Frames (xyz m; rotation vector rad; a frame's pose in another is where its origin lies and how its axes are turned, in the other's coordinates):
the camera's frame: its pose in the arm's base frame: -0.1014 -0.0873 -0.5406 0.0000 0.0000 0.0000
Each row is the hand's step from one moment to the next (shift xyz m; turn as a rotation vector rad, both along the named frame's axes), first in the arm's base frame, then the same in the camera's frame.
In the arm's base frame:
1: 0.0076 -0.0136 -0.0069 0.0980 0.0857 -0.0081
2: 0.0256 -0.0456 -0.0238 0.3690 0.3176 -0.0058
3: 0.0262 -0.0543 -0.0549 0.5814 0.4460 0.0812
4: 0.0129 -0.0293 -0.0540 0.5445 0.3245 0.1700
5: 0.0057 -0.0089 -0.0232 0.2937 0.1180 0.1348
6: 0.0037 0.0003 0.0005 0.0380 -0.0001 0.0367
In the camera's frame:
1: 0.0076 -0.0136 -0.0069 0.0980 0.0857 -0.0081
2: 0.0256 -0.0456 -0.0238 0.3690 0.3176 -0.0058
3: 0.0262 -0.0543 -0.0549 0.5814 0.4460 0.0812
4: 0.0129 -0.0293 -0.0540 0.5445 0.3245 0.1700
5: 0.0057 -0.0089 -0.0232 0.2937 0.1180 0.1348
6: 0.0037 0.0003 0.0005 0.0380 -0.0001 0.0367

